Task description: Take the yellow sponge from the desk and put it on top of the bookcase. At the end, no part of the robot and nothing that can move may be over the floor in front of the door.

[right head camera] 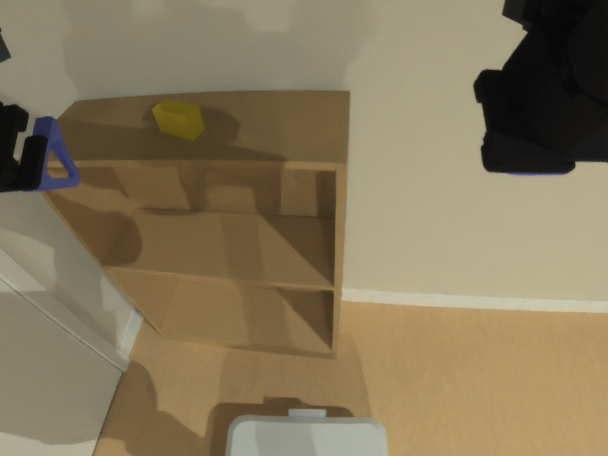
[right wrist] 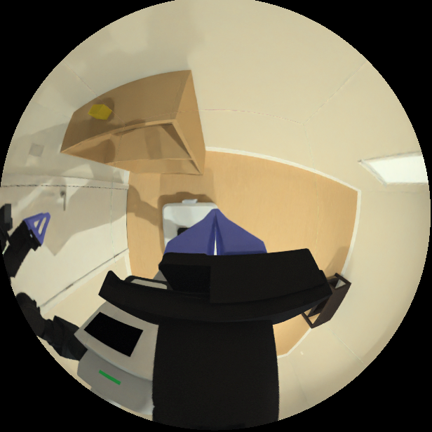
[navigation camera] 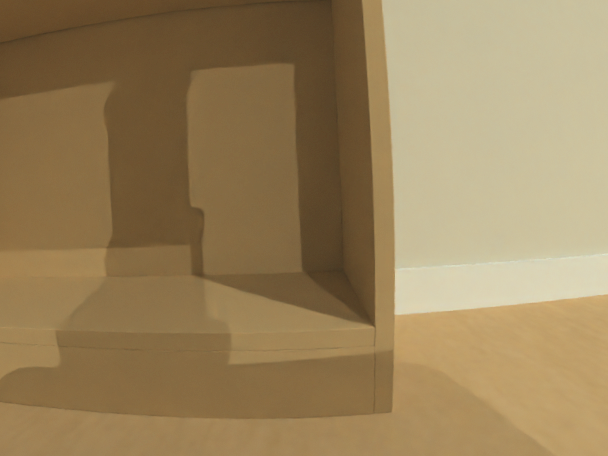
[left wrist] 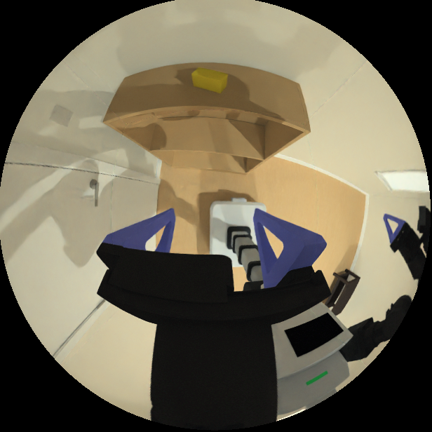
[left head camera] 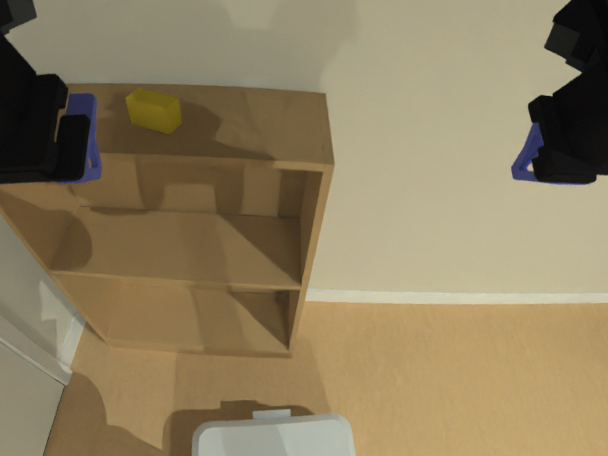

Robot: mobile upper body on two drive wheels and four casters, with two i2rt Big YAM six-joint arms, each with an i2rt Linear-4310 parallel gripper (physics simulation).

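Places are measured from the left arm's base along level axes (x ahead, y left, z up), in metres.
Pixels of known places: left gripper, fingertip midpoint: (right head camera: 47,182) (left head camera: 56,173); right gripper, fingertip midpoint: (right head camera: 493,164) (left head camera: 514,173).
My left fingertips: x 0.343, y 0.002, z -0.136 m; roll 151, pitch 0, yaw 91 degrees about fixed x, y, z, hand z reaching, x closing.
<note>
Behind a point stands the place of what it marks.
The yellow sponge (left head camera: 154,111) {x 0.715, y 0.015, z -0.302 m} (right head camera: 179,119) {x 0.711, y 0.006, z -0.300 m} (left wrist: 210,80) (right wrist: 100,111) rests on top of the wooden bookcase (left head camera: 280,120) {x 0.756, y -0.238, z -0.350 m} (right head camera: 300,120) {x 0.759, y -0.241, z -0.350 m} (left wrist: 270,95) (right wrist: 160,100) (navigation camera: 383,200) {x 0.611, y -0.323, z -1.187 m}, left of the middle of its top in the head views. My left gripper (left wrist: 214,213) is open and empty, apart from the sponge; in the left head view it shows at the left edge, in front of part of the bookcase. My right gripper (right wrist: 215,213) (left wrist: 383,214) is shut and empty, well to the right of the bookcase. The desk cannot be made out for certain.
The door (left wrist: 50,210) with a handle (left wrist: 95,191) (right wrist: 63,198) is at the left. My white base (left head camera: 275,440) {x 0.247, y -0.230, z -1.150 m} (right head camera: 307,440) {x 0.244, y -0.231, z -1.150 m} stands before the bookcase. A dark brown piece of furniture (left wrist: 350,292) (right wrist: 330,305) stands by the wall at the right in the wrist views.
</note>
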